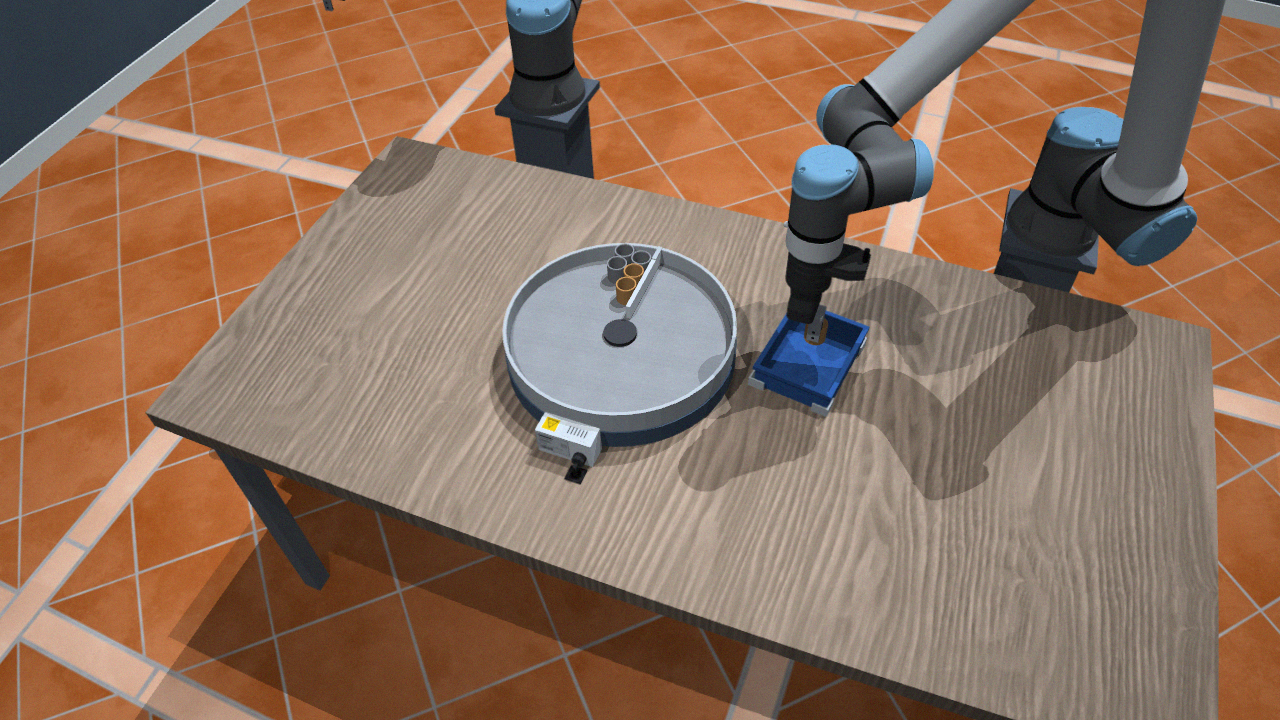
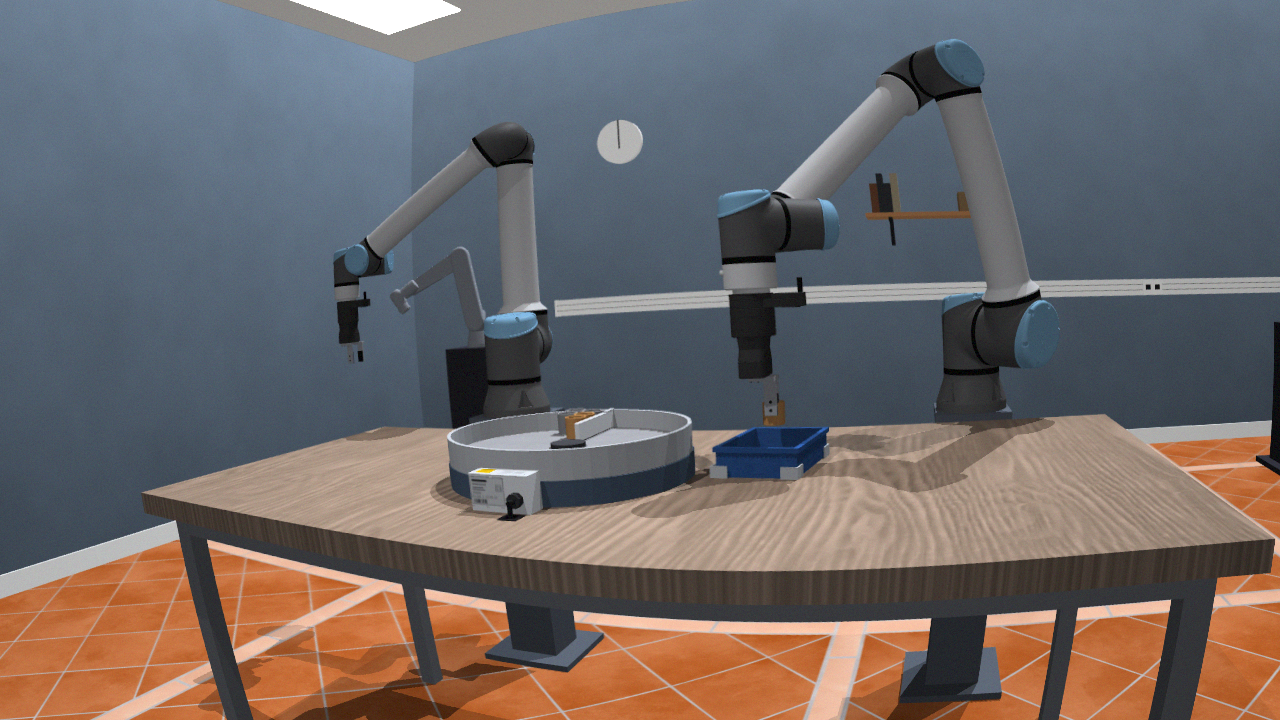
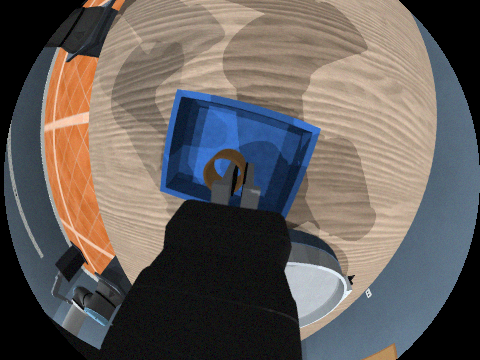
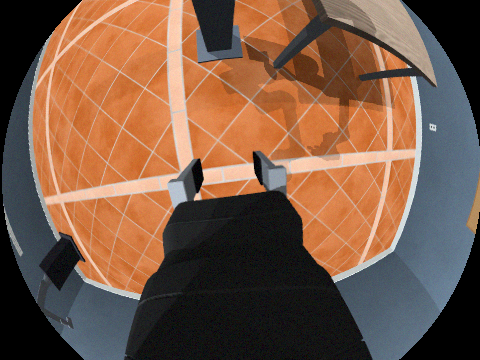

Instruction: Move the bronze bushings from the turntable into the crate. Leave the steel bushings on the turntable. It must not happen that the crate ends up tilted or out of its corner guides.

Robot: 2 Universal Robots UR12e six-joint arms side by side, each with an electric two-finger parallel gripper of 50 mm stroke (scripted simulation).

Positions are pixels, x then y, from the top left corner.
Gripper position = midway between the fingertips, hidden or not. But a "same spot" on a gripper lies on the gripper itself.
my left gripper: image 1; image 2; image 3 241,172; not seen in image 4 (out of frame)
blue crate: image 1; image 2 759,452; image 3; not seen in image 4 (out of frame)
same spot on my left gripper: (image 1: pixel 814 329) = (image 2: pixel 770 397)
same spot on blue crate: (image 3: pixel 197 130) = (image 1: pixel 832 342)
